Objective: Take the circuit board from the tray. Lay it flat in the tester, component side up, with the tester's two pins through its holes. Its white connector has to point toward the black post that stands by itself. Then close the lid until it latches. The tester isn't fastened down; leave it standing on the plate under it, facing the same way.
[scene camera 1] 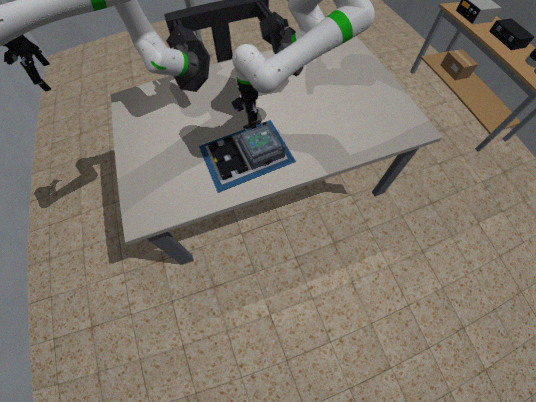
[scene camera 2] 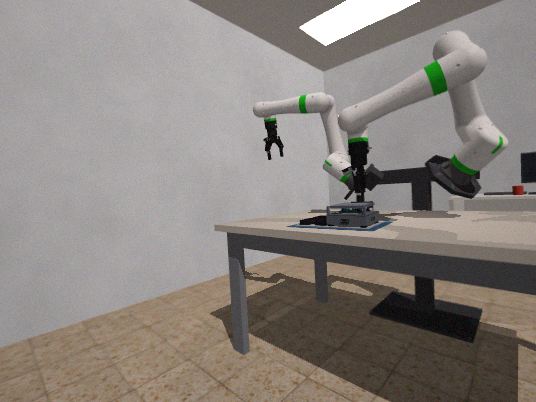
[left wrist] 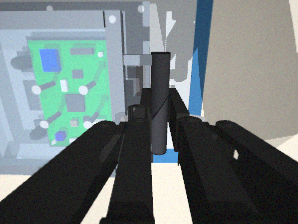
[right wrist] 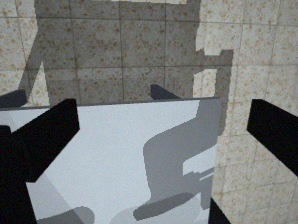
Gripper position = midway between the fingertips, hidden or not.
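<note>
My left gripper (left wrist: pixel 158 101) is here, and I see my right gripper (scene camera 1: pixel 47 77) as well, which the right wrist view also shows (right wrist: pixel 163 114). There is a grey tester (scene camera 2: pixel 363 218) too, and I find the grey tester again in the left wrist view (left wrist: pixel 136 27). In the right wrist view the grey tester is out of frame.
</note>
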